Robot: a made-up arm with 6 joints.
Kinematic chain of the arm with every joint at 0, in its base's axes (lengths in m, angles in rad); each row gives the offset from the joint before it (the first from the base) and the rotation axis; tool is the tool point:
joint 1: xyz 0 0 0.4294 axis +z
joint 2: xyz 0 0 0 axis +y
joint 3: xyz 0 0 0.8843 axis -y
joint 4: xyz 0 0 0 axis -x
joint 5: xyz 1.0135 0 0 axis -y
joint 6: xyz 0 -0.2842 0 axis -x
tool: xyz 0 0 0
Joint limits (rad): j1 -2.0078..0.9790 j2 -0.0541..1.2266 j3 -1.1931..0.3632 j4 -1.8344..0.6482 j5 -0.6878..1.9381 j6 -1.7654..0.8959
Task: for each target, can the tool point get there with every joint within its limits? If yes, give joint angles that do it. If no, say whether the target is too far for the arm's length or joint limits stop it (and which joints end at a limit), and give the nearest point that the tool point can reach.
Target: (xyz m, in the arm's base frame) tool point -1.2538 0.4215 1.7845
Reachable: no: joint limits stop it (at a limit: joint 1, joint 2, joint 3) | nearest point -0.6080 -0.6530 1.7904 | short by 1.254 m
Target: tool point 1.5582 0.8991 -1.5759
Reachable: no: too far | nearest point 1.0737 0.6196 -0.2428 | short by 1.446 m
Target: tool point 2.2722 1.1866 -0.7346
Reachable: no: too far | nearest point 1.4437 0.7539 0.0588 | short by 1.226 m
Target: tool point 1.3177 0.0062 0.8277
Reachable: yes | joints 0.1381 0.4113 0.2201 -0.9063 1.0314 -1.0764
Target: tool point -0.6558 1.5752 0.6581
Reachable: no: joint limits stop it (at a limit: joint 1, joint 4) | nearest point 0.4637 0.8227 0.6581 | short by 1.349 m
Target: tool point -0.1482 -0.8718 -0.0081
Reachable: yes | joints -1.5592 0.8513 -0.2925 -0.9799 -0.0186 0.2242
